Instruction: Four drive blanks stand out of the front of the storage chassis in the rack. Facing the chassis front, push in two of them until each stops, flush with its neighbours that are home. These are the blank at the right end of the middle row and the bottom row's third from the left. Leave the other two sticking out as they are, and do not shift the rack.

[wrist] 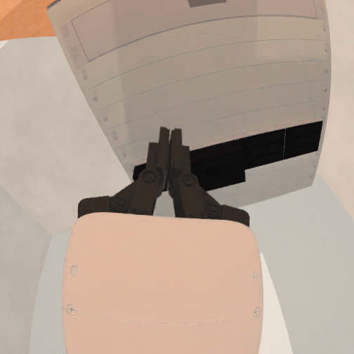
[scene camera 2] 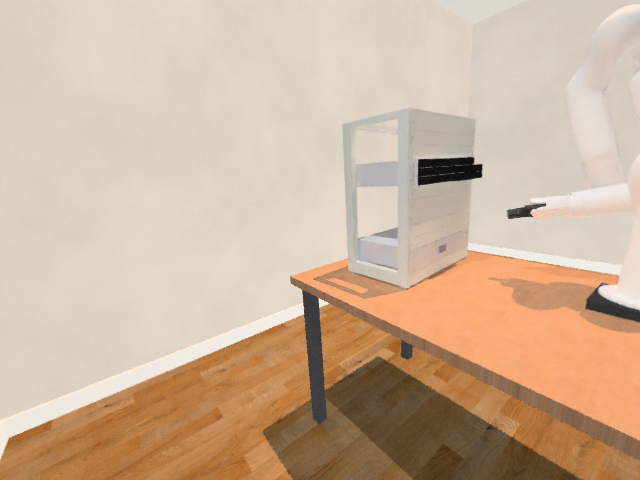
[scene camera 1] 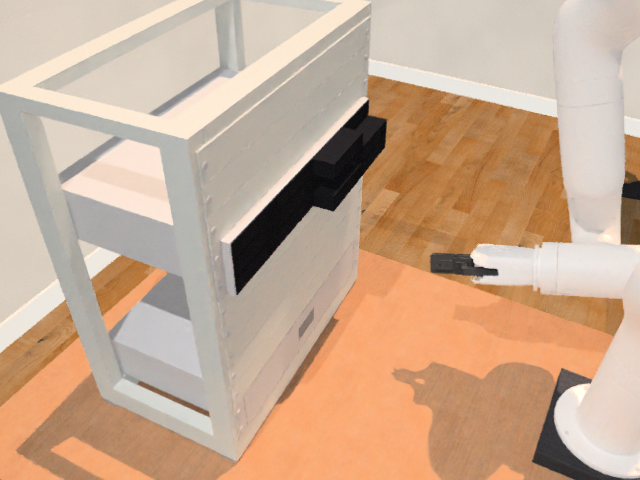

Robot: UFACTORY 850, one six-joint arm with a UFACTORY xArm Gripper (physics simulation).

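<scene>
The chassis's black front crosses the rack. In scene camera 1, the right-end middle-row blank juts out at the far end, above another jutting blank. The bottom row's third blank also juts out, below a jutting top-row blank. The dark faces blur their borders. My gripper is shut and empty, in front of the rack, lower than the chassis and apart from it. In the wrist view the fingers hide part of the black front.
Beige panels cover the rack front below the chassis in the scene views. A pale lower unit with a small grey patch sits near the rack's foot. The rack and the arm's black base stand on the orange table.
</scene>
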